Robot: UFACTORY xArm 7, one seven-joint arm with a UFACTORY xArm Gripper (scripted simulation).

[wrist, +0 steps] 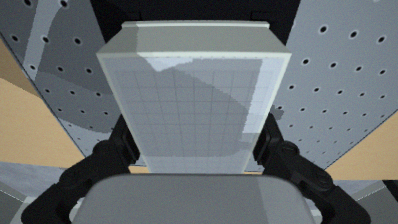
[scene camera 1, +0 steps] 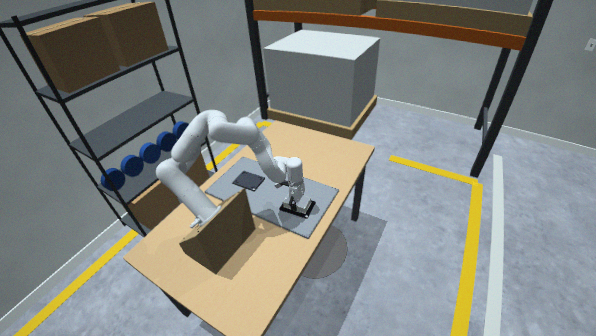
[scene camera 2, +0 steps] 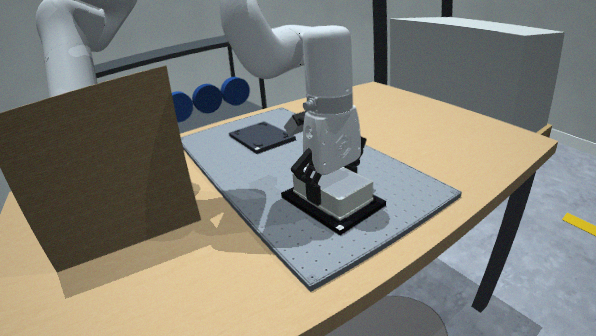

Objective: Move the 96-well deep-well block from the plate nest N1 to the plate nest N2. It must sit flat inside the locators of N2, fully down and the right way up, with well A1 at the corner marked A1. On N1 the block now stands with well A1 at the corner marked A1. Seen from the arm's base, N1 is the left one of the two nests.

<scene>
The pictures show: the gripper, a white deep-well block and a black nest N2.
The gripper shows as well in the wrist view.
</scene>
